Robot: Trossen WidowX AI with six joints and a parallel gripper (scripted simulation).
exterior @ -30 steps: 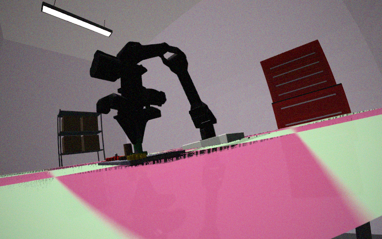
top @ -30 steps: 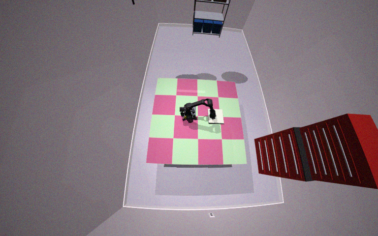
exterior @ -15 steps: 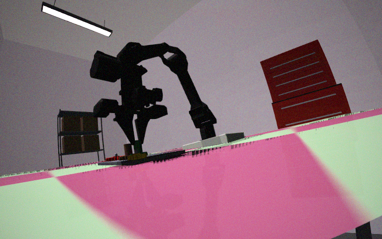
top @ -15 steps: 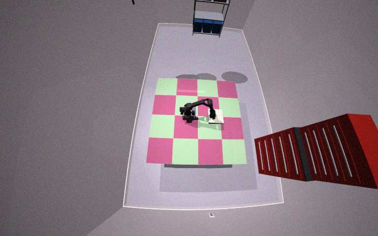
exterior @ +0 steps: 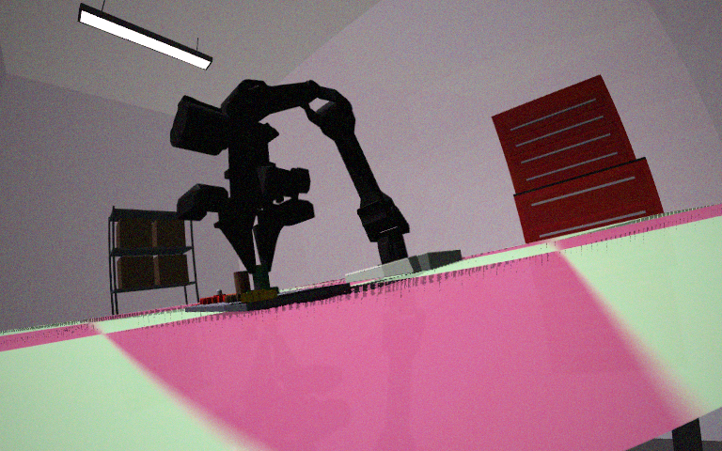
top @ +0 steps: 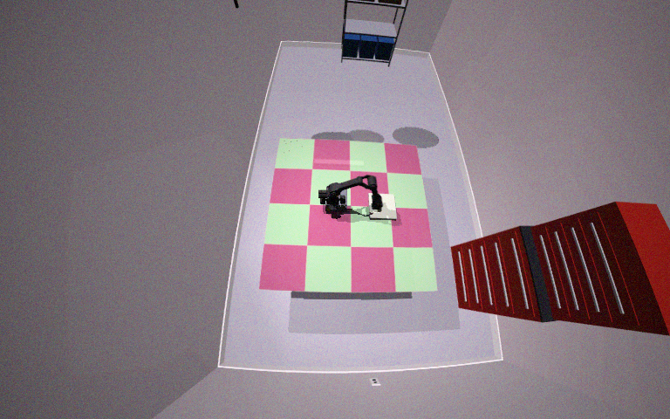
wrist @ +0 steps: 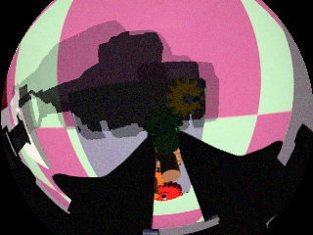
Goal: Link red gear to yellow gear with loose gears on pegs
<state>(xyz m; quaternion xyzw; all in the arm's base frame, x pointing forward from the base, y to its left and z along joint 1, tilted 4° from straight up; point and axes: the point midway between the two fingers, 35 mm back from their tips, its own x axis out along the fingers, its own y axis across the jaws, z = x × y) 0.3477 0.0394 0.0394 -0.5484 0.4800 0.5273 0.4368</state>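
The green gear is 1 cm below my gripper tip. The rest, counted from my gripper tip: grey board (6 cm to the right, 4 cm below, 3 cm behind); brown gear (4 cm to the right, 2 cm below, 1 cm ahead); yellow gear (3 cm to the left, 2 cm below, 2 cm ahead).
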